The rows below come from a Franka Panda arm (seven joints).
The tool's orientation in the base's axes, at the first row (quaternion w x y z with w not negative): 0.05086, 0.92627, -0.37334, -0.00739
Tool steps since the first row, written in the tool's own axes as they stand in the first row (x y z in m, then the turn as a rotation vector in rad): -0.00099, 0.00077, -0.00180, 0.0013, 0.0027, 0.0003; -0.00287, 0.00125, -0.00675, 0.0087, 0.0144, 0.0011; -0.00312, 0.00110, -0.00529, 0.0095, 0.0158, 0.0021; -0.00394, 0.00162, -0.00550, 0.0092, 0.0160, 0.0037; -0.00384, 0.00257, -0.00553, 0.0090, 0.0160, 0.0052; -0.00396, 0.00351, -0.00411, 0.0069, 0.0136, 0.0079; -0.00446, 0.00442, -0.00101, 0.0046, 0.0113, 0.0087; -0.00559, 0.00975, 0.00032, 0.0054, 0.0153, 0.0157; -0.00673, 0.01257, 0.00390, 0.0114, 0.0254, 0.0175; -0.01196, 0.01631, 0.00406, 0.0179, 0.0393, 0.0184; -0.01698, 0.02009, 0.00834, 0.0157, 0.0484, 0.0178; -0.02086, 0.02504, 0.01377, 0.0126, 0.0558, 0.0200
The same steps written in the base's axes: -0.00115, 0.00029, 0.00184, -0.0009, -0.0029, 0.0000; -0.00258, 0.00169, 0.00677, -0.0037, -0.0164, 0.0006; -0.00274, 0.00184, 0.00530, -0.0042, -0.0181, -0.0003; -0.00368, 0.00206, 0.00554, -0.0046, -0.0182, -0.0019; -0.00426, 0.00131, 0.00566, -0.0048, -0.0181, -0.0034; -0.00507, 0.00059, 0.00434, -0.0048, -0.0152, -0.0063; -0.00622, 0.00001, 0.00134, -0.0049, -0.0120, -0.0074; -0.01078, -0.00314, 0.00052, -0.0075, -0.0161, -0.0140; -0.01374, -0.00469, -0.00279, -0.0102, -0.0276, -0.0146; -0.02010, -0.00376, -0.00270, -0.0152, -0.0422, -0.0139; -0.02656, -0.00337, -0.00670, -0.0230, -0.0471, -0.0125; -0.03305, -0.00471, -0.01171, -0.0305, -0.0505, -0.0140
